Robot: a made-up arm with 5 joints. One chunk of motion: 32 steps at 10 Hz.
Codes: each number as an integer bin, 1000 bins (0 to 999) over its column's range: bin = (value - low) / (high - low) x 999, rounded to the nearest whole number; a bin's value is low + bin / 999 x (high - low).
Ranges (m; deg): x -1.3..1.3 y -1.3..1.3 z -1.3..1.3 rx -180..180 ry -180..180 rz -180..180
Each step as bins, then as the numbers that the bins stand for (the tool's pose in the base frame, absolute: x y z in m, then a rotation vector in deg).
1 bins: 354 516 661 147 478 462
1 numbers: -0.3787 0.0429 0.4203 -127.03 -7.75 -13.51
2 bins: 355 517 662 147 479 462
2 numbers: -0.3761 0.0455 0.4229 -127.03 -7.39 -13.51
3 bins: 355 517 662 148 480 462
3 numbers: -0.3761 0.0455 0.4229 -126.67 -7.03 -13.51
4 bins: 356 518 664 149 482 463
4 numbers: -0.3735 0.0481 0.4281 -126.31 -6.31 -13.15
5 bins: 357 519 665 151 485 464
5 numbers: -0.3709 0.0508 0.4307 -125.59 -5.23 -12.79
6 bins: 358 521 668 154 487 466
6 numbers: -0.3683 0.0560 0.4385 -124.50 -4.50 -12.07
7 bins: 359 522 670 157 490 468
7 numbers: -0.3657 0.0586 0.4437 -123.42 -3.42 -11.35
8 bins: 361 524 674 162 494 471
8 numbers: -0.3605 0.0638 0.4542 -121.62 -1.98 -10.27
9 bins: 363 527 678 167 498 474
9 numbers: -0.3553 0.0716 0.4646 -119.82 -0.54 -9.19
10 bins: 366 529 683 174 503 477
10 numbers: -0.3474 0.0768 0.4776 -117.30 1.26 -8.11
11 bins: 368 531 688 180 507 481
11 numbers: -0.3422 0.0820 0.4906 -115.14 2.70 -6.67
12 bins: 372 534 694 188 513 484
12 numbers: -0.3318 0.0898 0.5062 -112.25 4.86 -5.59
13 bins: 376 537 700 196 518 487
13 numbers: -0.3214 0.0976 0.5218 -109.37 6.67 -4.50
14 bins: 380 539 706 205 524 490
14 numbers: -0.3110 0.1028 0.5374 -106.13 8.83 -3.42
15 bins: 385 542 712 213 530 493
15 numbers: -0.2980 0.1106 0.5531 -103.24 10.99 -2.34
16 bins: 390 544 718 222 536 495
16 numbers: -0.2850 0.1158 0.5687 -100.00 13.15 -1.62
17 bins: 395 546 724 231 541 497
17 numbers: -0.2720 0.1210 0.5843 -96.76 14.95 -0.90
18 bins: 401 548 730 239 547 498
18 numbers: -0.2564 0.1262 0.5999 -93.87 17.12 -0.54
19 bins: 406 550 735 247 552 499
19 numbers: -0.2433 0.1314 0.6129 -90.99 18.92 -0.18
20 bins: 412 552 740 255 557 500
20 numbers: -0.2277 0.1366 0.6259 -88.11 20.72 0.18
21 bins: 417 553 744 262 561 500
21 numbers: -0.2147 0.1392 0.6363 -85.59 22.16 0.18
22 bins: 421 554 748 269 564 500
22 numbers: -0.2043 0.1418 0.6467 -83.06 23.24 0.18
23 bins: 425 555 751 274 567 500
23 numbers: -0.1939 0.1444 0.6546 -81.26 24.32 0.18
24 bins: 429 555 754 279 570 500
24 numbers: -0.1835 0.1444 0.6624 -79.46 25.41 0.18
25 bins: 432 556 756 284 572 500
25 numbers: -0.1757 0.1470 0.6676 -77.66 26.13 0.18
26 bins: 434 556 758 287 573 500
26 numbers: -0.1705 0.1470 0.6728 -76.58 26.49 0.18
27 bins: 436 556 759 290 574 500
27 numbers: -0.1653 0.1470 0.6754 -75.50 26.85 0.18
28 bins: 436 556 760 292 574 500
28 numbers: -0.1653 0.1470 0.6780 -74.77 26.85 0.18
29 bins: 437 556 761 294 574 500
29 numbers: -0.1627 0.1470 0.6806 -74.05 26.85 0.18
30 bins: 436 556 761 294 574 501
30 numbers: -0.1653 0.1470 0.6806 -74.05 26.85 0.54
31 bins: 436 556 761 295 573 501
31 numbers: -0.1653 0.1470 0.6806 -73.69 26.49 0.54
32 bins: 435 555 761 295 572 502
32 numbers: -0.1679 0.1444 0.6806 -73.69 26.13 0.90
